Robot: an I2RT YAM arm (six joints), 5 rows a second.
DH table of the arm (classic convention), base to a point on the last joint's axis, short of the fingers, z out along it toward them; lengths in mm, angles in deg. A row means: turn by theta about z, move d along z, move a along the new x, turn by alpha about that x. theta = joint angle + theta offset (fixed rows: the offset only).
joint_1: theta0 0, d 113.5, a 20, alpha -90
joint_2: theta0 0, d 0, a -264, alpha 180
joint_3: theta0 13.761, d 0, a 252.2, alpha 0
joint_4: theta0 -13.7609, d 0, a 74, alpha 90
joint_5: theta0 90, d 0, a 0, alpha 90
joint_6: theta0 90, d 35.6, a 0, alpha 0
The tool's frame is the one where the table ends.
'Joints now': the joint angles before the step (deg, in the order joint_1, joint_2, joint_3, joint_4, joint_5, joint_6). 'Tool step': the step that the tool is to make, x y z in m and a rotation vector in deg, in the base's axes. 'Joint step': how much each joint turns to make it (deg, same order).
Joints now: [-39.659 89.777 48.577 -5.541 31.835 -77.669]
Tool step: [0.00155 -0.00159 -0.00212 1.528 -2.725 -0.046]
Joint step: [-0.262 0.568 0.153 0.437 -2.273 2.143]
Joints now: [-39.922 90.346 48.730 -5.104 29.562 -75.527]
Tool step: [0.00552 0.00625 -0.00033 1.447 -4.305 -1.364]
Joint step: [1.420 -0.022 0.000 -0.196 -0.897 5.334]
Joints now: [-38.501 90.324 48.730 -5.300 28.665 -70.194]
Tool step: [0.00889 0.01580 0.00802 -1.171 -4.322 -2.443]
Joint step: [3.562 -1.574 0.000 -0.590 2.951 6.339]
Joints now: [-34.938 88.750 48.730 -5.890 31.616 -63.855]
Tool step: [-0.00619 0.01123 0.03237 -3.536 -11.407 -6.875]
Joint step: [1.443 -6.403 -0.022 -0.371 3.716 9.836]
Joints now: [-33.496 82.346 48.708 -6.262 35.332 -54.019]
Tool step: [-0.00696 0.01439 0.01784 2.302 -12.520 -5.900]
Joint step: [1.661 -4.786 0.001 -3.695 0.328 14.141]
